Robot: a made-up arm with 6 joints. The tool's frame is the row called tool.
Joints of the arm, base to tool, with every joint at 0 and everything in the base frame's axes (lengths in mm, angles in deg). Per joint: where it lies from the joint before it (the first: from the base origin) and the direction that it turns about. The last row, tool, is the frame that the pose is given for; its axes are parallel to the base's.
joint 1: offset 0 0 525 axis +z
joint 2: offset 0 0 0 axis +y
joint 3: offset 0 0 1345 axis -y
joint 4: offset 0 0 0 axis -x
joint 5: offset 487 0 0 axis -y
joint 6: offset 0 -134 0 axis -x
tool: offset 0 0 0
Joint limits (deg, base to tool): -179.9..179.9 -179.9..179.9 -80..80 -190..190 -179.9..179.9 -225..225
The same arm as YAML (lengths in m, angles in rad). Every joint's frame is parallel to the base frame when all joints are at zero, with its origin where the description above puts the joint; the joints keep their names.
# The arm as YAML. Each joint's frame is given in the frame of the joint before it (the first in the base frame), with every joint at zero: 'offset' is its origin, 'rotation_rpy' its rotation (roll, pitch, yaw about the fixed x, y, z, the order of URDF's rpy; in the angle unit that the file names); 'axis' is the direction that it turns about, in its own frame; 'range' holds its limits. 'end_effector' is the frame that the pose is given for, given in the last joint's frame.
length_unit: m
angle_unit: rad
chain:
  - id: joint 1
    offset: [0.0, 0.0, 0.525]
    rotation_rpy: [0.0, 0.0, 0.0]
    axis: "+z"
    range: [-3.1398, 3.1398]
  - id: joint 2
    offset: [0.0, 0.0, 0.0]
    rotation_rpy: [0.0, 0.0, 0.0]
    axis: "+y"
    range: [-3.1398, 3.1398]
  - id: joint 3
    offset: [0.0, 0.0, 1.345]
    rotation_rpy: [0.0, 0.0, 0.0]
    axis: "-y"
    range: [-1.3963, 1.3963]
  - id: joint 4
    offset: [0.0, 0.0, 0.0]
    rotation_rpy: [0.0, 0.0, 0.0]
    axis: "-x"
    range: [-3.3161, 3.3161]
  - id: joint 5
    offset: [0.487, 0.0, 0.0]
    rotation_rpy: [0.0, 0.0, 0.0]
    axis: "-y"
    range: [-3.1398, 3.1398]
  - id: joint 6
    offset: [0.0, -0.134, 0.0]
    rotation_rpy: [0.0, 0.0, 0.0]
    axis: "-x"
    range: [-3.927, 3.927]
end_effector:
  offset: [0.0, 0.0, 0.0]
  rotation_rpy: [0.0, 0.0, 0.0]

